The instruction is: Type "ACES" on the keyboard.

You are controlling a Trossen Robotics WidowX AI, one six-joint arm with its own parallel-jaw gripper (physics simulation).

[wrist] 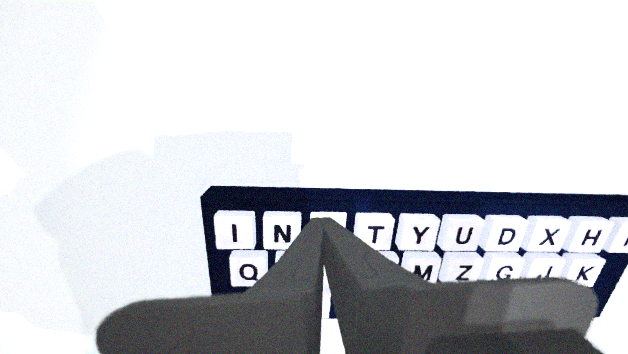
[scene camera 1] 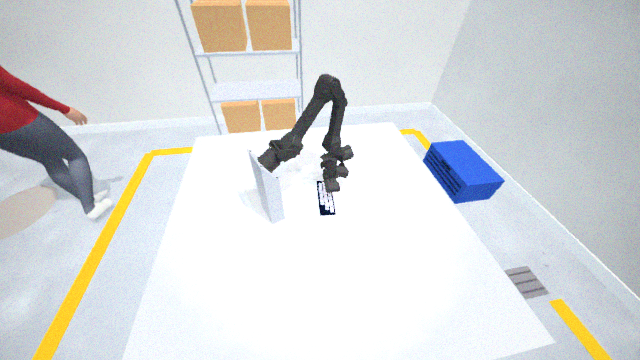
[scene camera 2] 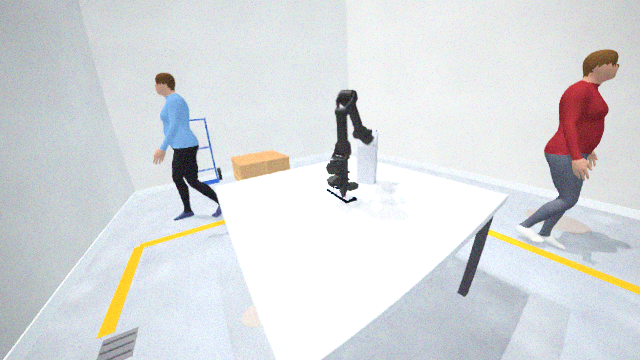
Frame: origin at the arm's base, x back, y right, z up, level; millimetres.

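Where they show: gripper, fingertip midpoint: (wrist: 320, 226) (scene camera 2: 343, 197); arm's base at its link origin: (scene camera 1: 264, 165) (scene camera 2: 367, 138).
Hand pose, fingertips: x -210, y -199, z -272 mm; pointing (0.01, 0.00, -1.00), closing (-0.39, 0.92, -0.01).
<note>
Things, the pixels of their top centre, and the offset from my fingertips. Level surfaces: height alone.
- keyboard at its top centre: (wrist: 432, 272) (scene camera 1: 325, 195) (scene camera 2: 340, 192) dx +2, dy +56, dz +5 mm
- N key at its top centre: (wrist: 282, 233) dx +6, dy -16, dz +5 mm
- T key at its top centre: (wrist: 374, 234) dx -7, dy +22, dz +5 mm
- white table at its surface level: dz -11 mm
The keyboard (scene camera 1: 327, 212) (scene camera 2: 351, 200) (wrist: 450, 201) is dark blue with white keys and lies on the table. My gripper (scene camera 1: 332, 189) (scene camera 2: 343, 195) (wrist: 320, 226) is shut and empty. In the wrist view its tips cover most of a top-row key between the N key (wrist: 281, 233) and the T key (wrist: 373, 234); that key's letter is hidden. I cannot tell whether the tips touch it. To the right run Y, U, D, X and H. The second row shows Q, M, Z, G, J and K in part. The fingers hide the lower keys; A, C, E and S cannot be read.
A light upright panel (scene camera 1: 268, 190) (scene camera 2: 367, 162) stands on the white table (scene camera 1: 320, 280) (scene camera 2: 325, 260) near the arm's base. Beyond the table are a blue box (scene camera 1: 465, 170), a shelf unit with cartons, a person in red (scene camera 2: 580, 120) and a person in blue (scene camera 2: 176, 120).
</note>
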